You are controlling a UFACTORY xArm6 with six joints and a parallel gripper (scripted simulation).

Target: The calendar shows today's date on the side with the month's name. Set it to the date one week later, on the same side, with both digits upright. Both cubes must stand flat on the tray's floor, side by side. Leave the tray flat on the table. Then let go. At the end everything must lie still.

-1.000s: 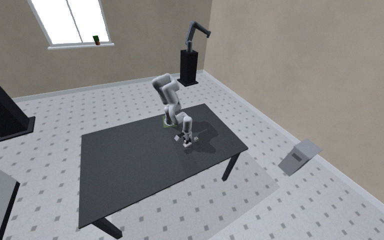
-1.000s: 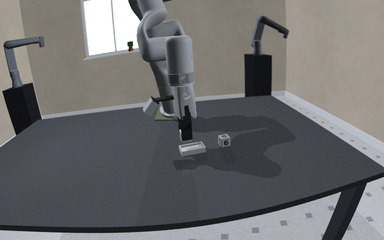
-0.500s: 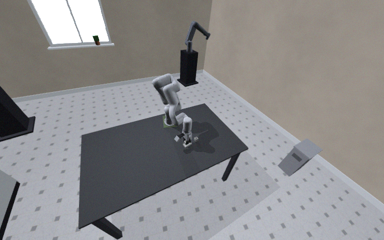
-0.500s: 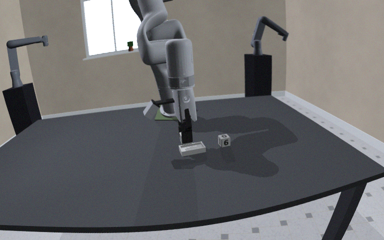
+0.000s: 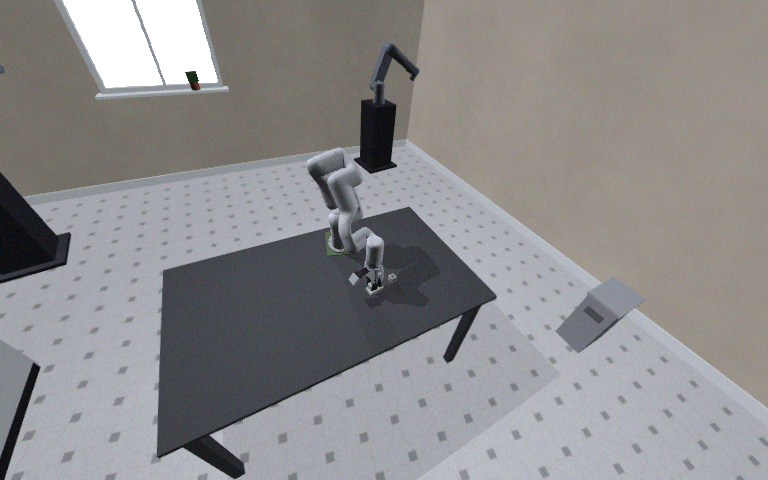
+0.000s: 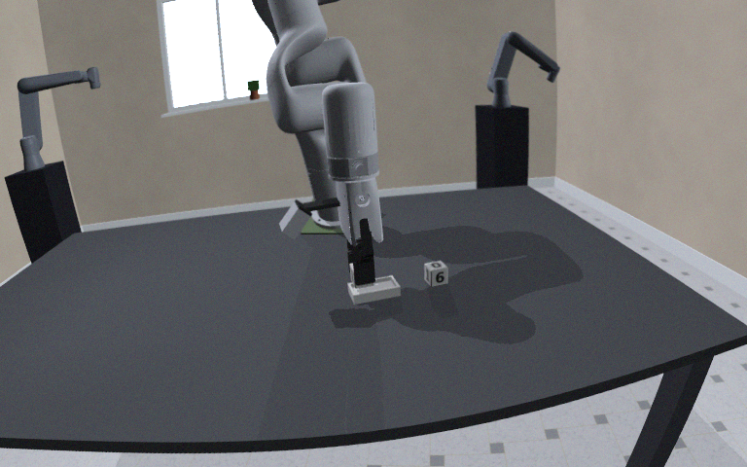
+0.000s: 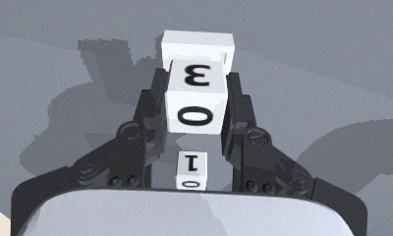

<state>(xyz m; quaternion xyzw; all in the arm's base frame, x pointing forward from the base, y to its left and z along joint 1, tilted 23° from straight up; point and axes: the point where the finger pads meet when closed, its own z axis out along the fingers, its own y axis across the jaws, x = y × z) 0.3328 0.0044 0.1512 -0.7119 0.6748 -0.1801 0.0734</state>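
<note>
Right now my hand is 2 cm to the right of the white calendar tray and 4 cm above it.
</note>
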